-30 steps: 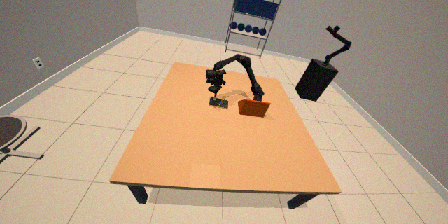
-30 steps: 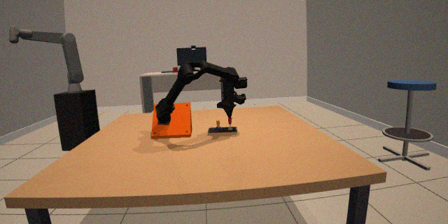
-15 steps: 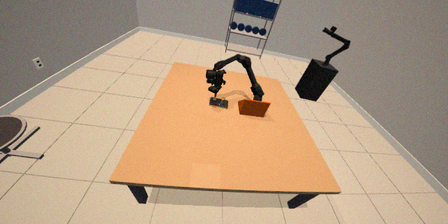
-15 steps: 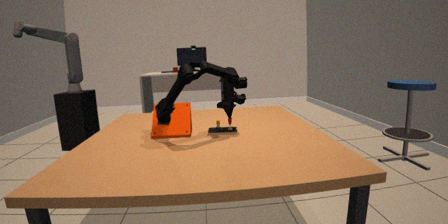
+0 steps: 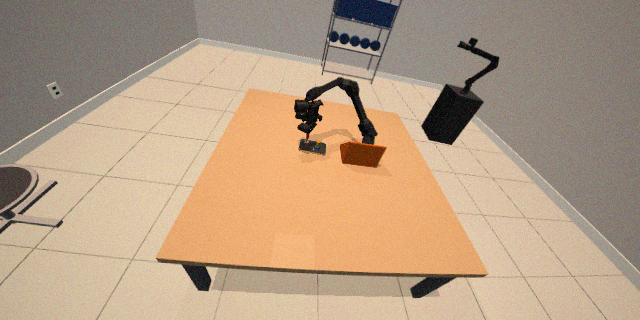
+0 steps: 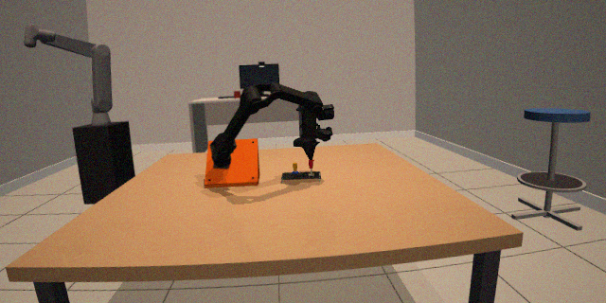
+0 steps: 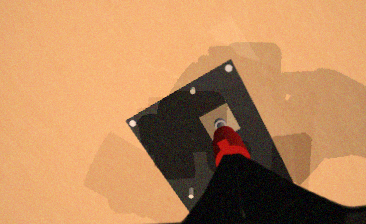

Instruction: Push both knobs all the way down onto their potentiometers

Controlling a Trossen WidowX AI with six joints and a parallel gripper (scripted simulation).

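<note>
Now: gripper tip 10 mm above the red knob. Also, from my gripper tip: yellow knob (70 mm behind, 30 mm to the left, 40 mm below).
</note>
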